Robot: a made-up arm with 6 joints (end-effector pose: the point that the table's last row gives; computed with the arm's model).
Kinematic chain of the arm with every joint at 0, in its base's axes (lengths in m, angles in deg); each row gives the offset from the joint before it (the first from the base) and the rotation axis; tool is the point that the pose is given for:
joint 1: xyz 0 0 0.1 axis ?
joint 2: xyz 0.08 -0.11 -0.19 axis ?
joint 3: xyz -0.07 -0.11 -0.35 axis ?
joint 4: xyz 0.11 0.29 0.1 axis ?
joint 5: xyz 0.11 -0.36 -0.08 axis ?
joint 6: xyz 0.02 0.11 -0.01 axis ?
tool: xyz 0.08 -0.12 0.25
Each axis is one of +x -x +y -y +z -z.
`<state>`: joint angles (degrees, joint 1 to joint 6).
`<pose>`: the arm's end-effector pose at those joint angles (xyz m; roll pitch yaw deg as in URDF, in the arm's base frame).
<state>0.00 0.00 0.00 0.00 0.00 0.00</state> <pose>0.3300 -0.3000 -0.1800 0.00 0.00 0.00</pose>
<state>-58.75 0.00 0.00 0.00 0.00 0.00</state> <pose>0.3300 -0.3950 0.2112 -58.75 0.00 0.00</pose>
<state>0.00 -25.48 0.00 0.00 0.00 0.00</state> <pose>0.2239 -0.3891 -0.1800 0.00 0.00 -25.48</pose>
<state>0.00 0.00 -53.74 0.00 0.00 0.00</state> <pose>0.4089 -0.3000 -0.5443 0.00 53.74 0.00</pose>
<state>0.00 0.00 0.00 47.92 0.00 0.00</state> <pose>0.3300 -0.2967 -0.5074 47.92 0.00 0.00</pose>
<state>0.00 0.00 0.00 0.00 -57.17 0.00</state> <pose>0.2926 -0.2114 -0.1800 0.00 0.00 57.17</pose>
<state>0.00 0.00 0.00 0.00 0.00 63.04</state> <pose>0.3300 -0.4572 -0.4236 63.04 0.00 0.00</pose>
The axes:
joint 1: +x
joint 2: +z
joint 3: -y
joint 4: +x
joint 5: -z
joint 6: +x

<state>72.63 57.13 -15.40 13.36 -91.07 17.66</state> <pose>0.3014 0.4697 0.0088 -44.81 -37.34 -176.48</pose>
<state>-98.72 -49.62 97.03 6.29 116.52 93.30</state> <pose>-0.0030 -0.4134 0.4622 -95.63 -48.53 -150.98</pose>
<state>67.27 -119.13 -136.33 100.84 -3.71 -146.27</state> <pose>0.5289 0.7242 -0.3584 162.11 -15.52 70.64</pose>
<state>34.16 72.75 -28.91 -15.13 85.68 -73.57</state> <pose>0.4501 0.5929 -0.1432 -70.00 -5.79 -11.14</pose>
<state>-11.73 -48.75 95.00 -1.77 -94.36 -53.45</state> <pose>-0.2083 -0.0446 -0.4925 -157.73 11.50 37.84</pose>
